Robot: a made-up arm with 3 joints. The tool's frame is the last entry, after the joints.
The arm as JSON. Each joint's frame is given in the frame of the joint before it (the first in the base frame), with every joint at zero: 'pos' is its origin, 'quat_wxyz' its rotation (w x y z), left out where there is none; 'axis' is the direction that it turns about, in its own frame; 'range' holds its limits. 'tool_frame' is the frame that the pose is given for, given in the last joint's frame.
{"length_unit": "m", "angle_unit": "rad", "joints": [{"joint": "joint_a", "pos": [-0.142, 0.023, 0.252], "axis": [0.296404, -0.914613, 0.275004], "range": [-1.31, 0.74]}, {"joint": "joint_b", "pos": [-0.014, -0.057, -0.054], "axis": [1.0, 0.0, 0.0], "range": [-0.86, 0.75]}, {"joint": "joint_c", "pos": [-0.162, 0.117, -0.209], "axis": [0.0, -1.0, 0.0], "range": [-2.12, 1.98]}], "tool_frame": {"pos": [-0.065, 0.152, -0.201]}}
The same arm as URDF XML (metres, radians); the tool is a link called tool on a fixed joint. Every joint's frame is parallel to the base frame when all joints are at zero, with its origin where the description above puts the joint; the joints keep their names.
<robot name="arm">
  <joint name="tool_joint" type="fixed">
    <parent link="link3"/>
    <child link="tool"/>
    <origin xyz="-0.065 0.152 -0.201" rpy="0 0 0"/>
  </joint>
  <joint name="joint_c" type="revolute">
    <parent link="link2"/>
    <child link="link3"/>
    <origin xyz="-0.162 0.117 -0.209" rpy="0 0 0"/>
    <axis xyz="0 -1 0"/>
    <limit lower="-2.12" upper="1.98"/>
  </joint>
  <joint name="joint_b" type="revolute">
    <parent link="link1"/>
    <child link="link2"/>
    <origin xyz="-0.014 -0.057 -0.054" rpy="0 0 0"/>
    <axis xyz="1 0 0"/>
    <limit lower="-0.86" upper="0.75"/>
  </joint>
  <joint name="joint_a" type="revolute">
    <parent link="base_link"/>
    <child link="link1"/>
    <origin xyz="-0.142 0.023 0.252" rpy="0 0 0"/>
    <axis xyz="0.296404 -0.914613 0.275004"/>
    <limit lower="-1.31" upper="0.74"/>
  </joint>
  <link name="base_link"/>
  <link name="link1"/>
  <link name="link2"/>
  <link name="link3"/>
  <link name="tool"/>
</robot>

